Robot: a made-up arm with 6 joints.
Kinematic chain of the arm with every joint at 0, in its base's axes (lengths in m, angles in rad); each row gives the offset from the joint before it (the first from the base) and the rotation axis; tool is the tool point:
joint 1: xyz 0 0 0.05 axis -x
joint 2: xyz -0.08 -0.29 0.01 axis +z
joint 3: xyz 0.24 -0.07 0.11 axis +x
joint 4: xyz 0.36 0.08 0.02 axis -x
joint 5: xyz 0 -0.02 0.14 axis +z
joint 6: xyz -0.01 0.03 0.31 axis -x
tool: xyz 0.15 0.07 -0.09
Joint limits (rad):
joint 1: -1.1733..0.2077
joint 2: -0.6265..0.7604
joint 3: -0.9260..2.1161
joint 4: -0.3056..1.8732
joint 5: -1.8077..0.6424
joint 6: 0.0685..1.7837
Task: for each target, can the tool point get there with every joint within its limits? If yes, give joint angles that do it. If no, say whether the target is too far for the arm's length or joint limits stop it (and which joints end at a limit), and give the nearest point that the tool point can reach.
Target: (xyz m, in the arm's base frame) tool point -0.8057 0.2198 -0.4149
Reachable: no: joint limits stop it (at a limit: joint 1, joint 2, joint 5, joint 6) | nearest point 0.0191 0.2952 -0.1308 | short by 0.876 m
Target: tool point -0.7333 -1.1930 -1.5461
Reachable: no: too far | nearest point 0.0464 -0.6587 -0.8312 | short by 1.185 m
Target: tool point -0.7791 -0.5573 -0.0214
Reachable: no: joint limits stop it (at a limit: joint 2, joint 3, joint 5, joint 6) | nearest point 0.0079 -1.0088 -0.0792 | short by 0.909 m
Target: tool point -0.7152 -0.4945 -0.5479
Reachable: no: joint limits stop it (at a limit: joint 2, joint 3, joint 5, joint 6) | nearest point 0.0005 -0.6580 -0.7456 | short by 0.760 m
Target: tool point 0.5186 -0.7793 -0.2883
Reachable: yes | joints -1.0397 -0.1691 1.3768 1.1683 -1.2950 0.7541
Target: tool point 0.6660 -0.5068 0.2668
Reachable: yes | joints -0.8798 0.3875 1.6436 1.4698 -0.0671 0.7005
